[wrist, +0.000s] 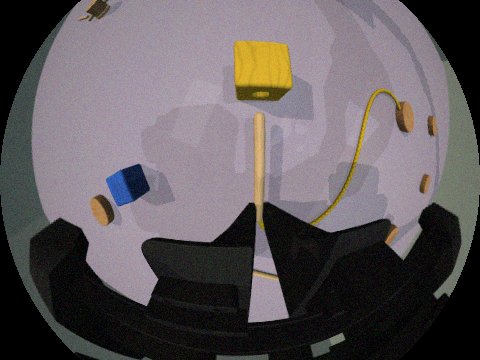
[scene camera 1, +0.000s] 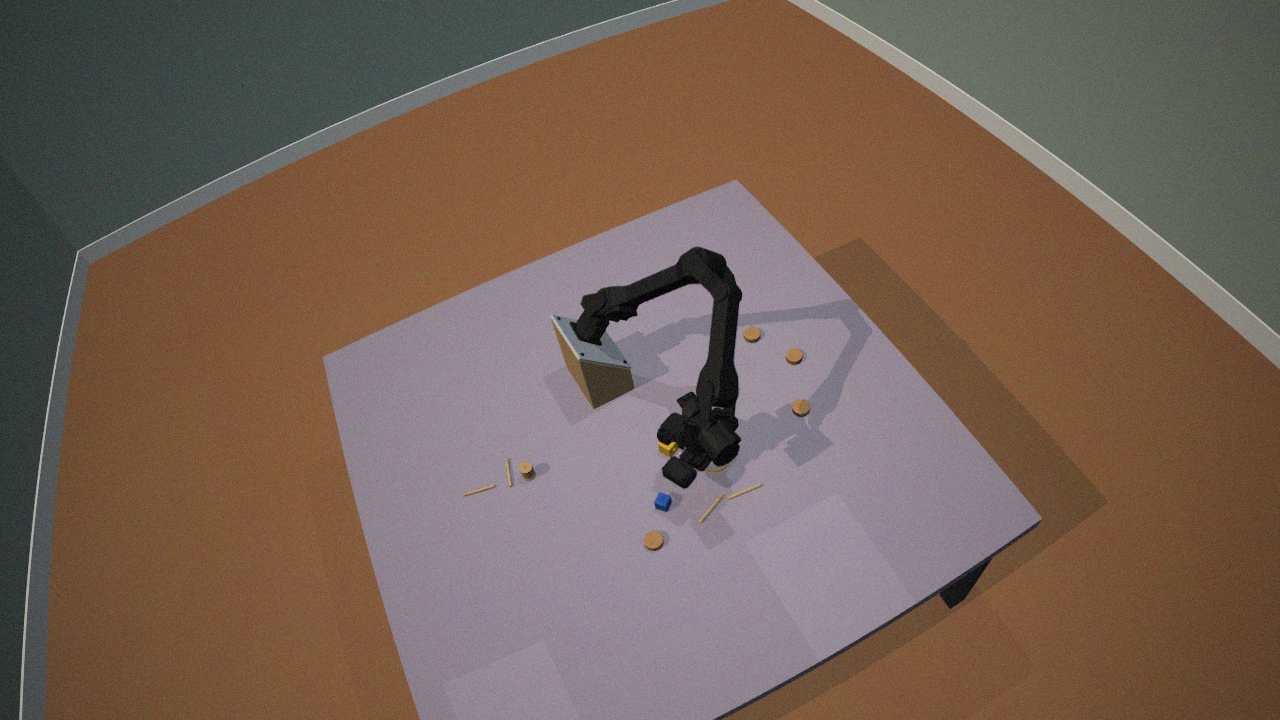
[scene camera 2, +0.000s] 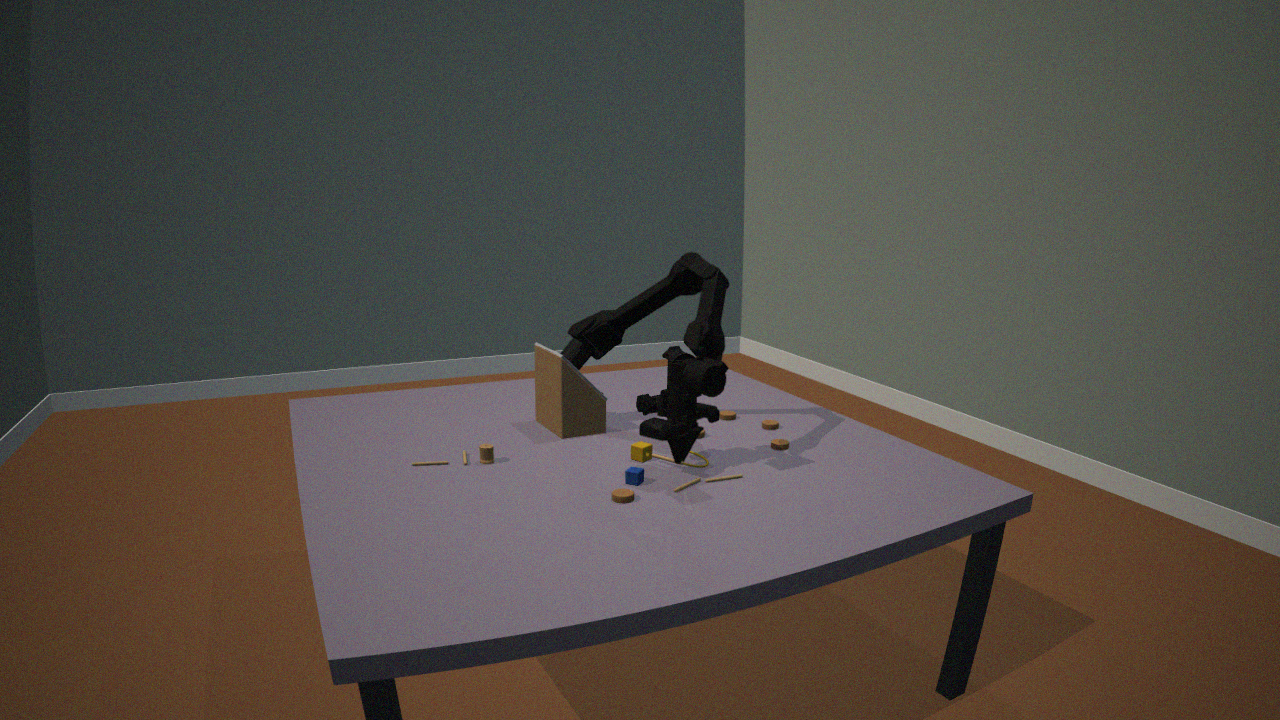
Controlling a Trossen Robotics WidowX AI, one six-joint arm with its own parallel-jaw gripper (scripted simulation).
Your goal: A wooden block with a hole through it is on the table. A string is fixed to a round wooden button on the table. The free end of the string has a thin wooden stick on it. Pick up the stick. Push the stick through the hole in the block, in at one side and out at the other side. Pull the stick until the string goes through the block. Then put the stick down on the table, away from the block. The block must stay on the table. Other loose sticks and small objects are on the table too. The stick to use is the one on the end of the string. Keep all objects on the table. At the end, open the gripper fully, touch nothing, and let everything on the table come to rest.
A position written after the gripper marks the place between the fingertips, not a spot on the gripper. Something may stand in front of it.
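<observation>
A yellow block (wrist: 263, 71) shares the scene with a blue cube (wrist: 127, 185). The wrist view shows the gripper (wrist: 258, 208) as well, while the scene cameras give the gripper (scene camera 1: 703, 468) and, again, the gripper (scene camera 2: 679, 463).
</observation>
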